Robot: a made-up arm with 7 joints.
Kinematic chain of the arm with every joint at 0, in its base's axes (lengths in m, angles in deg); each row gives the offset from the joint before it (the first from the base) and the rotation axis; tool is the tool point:
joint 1: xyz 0 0 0.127 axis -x
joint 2: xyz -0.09 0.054 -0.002 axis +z
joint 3: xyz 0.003 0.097 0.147 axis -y
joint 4: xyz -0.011 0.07 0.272 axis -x
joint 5: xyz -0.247 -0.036 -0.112 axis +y
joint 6: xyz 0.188 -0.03 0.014 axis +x
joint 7: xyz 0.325 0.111 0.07 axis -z
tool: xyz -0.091 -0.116 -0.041
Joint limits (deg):
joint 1: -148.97..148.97
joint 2: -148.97..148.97
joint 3: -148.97..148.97
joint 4: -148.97..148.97
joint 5: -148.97..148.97
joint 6: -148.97..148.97
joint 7: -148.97..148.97
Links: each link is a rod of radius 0.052 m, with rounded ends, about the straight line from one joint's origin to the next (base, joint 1, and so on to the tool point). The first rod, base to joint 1, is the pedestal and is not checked.
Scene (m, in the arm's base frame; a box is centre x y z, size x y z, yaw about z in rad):
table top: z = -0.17
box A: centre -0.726 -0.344 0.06 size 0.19 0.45 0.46 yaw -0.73
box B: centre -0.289 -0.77 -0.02 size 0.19 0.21 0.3 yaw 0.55
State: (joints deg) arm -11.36 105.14 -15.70 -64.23 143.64 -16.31 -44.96
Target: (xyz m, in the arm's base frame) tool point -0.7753 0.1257 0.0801
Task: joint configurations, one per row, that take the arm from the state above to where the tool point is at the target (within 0.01 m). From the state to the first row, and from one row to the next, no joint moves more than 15 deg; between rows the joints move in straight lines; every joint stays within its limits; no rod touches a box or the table.
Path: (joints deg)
1: -7.49 104.45 -27.15 -57.83 143.48 -25.19 -38.11
2: -3.62 103.76 -38.59 -51.44 143.32 -34.07 -31.26
3: 0.25 103.06 -50.04 -45.04 143.16 -42.95 -24.41
4: 4.13 102.37 -61.48 -38.64 143.00 -51.83 -17.56
5: -0.40 96.52 -56.04 -27.54 130.94 -45.51 -19.13
6: -4.92 90.68 -50.60 -16.43 118.88 -39.19 -20.70
7: -9.44 84.83 -45.16 -5.32 106.82 -32.86 -22.28
8: -13.96 78.98 -39.72 5.78 94.76 -26.54 -23.85
9: -18.48 73.13 -34.28 16.89 82.69 -20.22 -25.42
10: -17.72 70.28 -26.22 3.02 86.88 -19.66 -29.03
11: -16.95 67.43 -18.16 -10.84 91.06 -19.11 -32.64
12: -16.18 64.58 -10.10 -24.70 95.25 -18.56 -36.24
13: -15.41 61.73 -2.04 -38.56 99.43 -18.00 -39.85
14: -14.65 58.88 6.02 -52.42 103.62 -17.45 -43.45

